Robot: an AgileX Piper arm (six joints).
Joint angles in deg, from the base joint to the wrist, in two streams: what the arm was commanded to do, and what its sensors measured. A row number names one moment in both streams.
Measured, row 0:
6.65 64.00 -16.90 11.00 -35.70 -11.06
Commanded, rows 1 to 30:
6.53 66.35 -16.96 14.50 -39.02 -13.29
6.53 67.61 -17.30 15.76 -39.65 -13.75
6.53 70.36 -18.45 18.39 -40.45 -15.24
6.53 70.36 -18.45 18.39 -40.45 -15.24
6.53 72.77 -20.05 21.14 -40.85 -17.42
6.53 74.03 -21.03 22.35 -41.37 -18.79
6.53 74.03 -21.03 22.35 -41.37 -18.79
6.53 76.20 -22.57 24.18 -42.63 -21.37
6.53 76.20 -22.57 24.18 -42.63 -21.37
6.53 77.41 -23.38 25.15 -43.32 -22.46
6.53 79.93 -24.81 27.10 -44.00 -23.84
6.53 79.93 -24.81 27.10 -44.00 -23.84
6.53 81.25 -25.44 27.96 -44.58 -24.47
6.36 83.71 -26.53 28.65 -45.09 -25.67
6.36 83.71 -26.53 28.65 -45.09 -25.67
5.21 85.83 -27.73 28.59 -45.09 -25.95
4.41 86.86 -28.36 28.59 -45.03 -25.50
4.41 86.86 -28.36 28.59 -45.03 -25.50
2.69 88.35 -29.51 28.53 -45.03 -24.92
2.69 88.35 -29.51 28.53 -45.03 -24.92
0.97 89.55 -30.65 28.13 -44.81 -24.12
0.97 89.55 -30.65 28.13 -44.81 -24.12
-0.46 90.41 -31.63 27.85 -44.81 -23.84
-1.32 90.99 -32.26 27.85 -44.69 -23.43
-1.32 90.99 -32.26 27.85 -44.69 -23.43
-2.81 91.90 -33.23 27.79 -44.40 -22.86
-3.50 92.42 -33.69 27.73 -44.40 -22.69
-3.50 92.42 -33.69 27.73 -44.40 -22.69
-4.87 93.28 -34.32 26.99 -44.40 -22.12
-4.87 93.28 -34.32 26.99 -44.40 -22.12
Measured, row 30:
-3.09 92.42 -33.12 28.36 -44.12 -23.09
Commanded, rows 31 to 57:
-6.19 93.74 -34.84 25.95 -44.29 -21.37
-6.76 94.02 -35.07 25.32 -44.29 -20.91
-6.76 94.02 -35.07 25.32 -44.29 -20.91
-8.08 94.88 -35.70 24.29 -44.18 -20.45
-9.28 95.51 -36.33 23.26 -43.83 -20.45
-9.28 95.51 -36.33 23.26 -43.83 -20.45
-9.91 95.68 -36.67 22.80 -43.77 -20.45
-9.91 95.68 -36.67 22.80 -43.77 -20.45
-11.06 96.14 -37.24 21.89 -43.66 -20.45
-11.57 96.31 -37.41 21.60 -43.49 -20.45
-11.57 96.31 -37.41 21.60 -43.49 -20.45
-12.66 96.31 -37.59 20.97 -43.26 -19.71
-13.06 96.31 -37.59 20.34 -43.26 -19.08
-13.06 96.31 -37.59 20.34 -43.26 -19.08
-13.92 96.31 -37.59 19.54 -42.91 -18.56
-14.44 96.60 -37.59 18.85 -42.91 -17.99
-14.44 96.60 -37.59 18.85 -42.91 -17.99
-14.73 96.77 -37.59 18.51 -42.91 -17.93
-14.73 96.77 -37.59 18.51 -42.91 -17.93
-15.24 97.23 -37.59 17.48 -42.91 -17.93
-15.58 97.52 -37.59 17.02 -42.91 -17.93
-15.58 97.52 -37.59 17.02 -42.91 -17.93
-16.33 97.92 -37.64 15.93 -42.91 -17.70
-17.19 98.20 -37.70 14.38 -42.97 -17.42
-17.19 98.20 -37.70 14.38 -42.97 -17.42
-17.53 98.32 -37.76 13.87 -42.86 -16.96
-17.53 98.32 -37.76 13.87 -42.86 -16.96
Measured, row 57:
-16.33 98.15 -37.01 16.16 -42.51 -17.76
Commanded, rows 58 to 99:
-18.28 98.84 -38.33 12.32 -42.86 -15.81
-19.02 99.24 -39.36 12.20 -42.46 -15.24
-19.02 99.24 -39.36 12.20 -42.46 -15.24
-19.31 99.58 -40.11 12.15 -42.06 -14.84
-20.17 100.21 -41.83 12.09 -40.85 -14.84
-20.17 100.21 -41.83 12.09 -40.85 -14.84
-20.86 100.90 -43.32 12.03 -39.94 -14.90
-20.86 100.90 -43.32 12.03 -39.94 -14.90
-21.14 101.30 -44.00 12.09 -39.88 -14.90
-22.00 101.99 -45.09 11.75 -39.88 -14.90
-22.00 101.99 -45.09 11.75 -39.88 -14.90
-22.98 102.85 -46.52 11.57 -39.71 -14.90
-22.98 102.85 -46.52 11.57 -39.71 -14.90
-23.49 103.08 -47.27 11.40 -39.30 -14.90
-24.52 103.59 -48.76 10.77 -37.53 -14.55
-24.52 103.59 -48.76 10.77 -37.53 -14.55
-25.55 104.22 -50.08 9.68 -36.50 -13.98
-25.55 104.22 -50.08 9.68 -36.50 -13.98
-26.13 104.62 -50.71 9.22 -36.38 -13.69
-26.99 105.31 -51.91 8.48 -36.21 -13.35
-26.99 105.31 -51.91 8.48 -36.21 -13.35
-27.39 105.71 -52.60 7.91 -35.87 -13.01
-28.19 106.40 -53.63 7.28 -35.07 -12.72
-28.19 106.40 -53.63 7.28 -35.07 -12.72
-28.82 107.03 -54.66 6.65 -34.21 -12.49
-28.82 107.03 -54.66 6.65 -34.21 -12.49
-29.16 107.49 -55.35 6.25 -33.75 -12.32
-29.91 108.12 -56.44 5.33 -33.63 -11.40
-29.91 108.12 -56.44 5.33 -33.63 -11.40
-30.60 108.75 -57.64 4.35 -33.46 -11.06
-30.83 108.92 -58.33 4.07 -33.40 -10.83
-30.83 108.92 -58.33 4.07 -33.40 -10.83
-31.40 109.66 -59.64 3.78 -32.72 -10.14
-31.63 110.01 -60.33 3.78 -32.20 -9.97
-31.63 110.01 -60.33 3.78 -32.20 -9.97
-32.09 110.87 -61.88 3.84 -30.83 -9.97
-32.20 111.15 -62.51 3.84 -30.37 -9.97
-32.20 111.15 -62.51 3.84 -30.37 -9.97
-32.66 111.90 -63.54 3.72 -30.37 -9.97
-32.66 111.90 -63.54 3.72 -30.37 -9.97
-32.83 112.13 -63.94 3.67 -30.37 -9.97
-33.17 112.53 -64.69 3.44 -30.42 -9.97
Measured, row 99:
-34.21 111.84 -61.82 8.94 -27.56 -10.08
